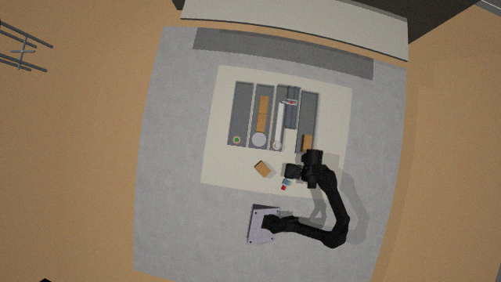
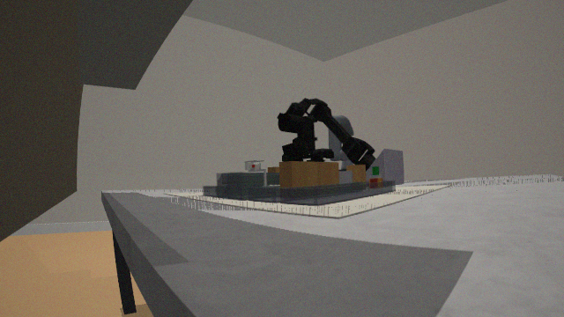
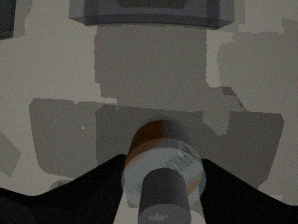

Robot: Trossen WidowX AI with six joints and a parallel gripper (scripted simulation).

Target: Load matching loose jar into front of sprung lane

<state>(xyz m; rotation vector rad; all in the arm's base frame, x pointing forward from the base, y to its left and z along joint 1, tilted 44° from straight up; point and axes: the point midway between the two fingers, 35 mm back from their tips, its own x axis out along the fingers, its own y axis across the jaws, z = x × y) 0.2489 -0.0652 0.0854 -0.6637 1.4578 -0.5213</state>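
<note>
The wide grey jar lies 220 mm to the left of my gripper tip and 90 mm ahead of it. Also, from my gripper tip: sprung lane: 230 mm ahead, 130 mm to the left, 10 mm below; red mark: 270 mm ahead, 130 mm to the left, 50 mm above.
</note>
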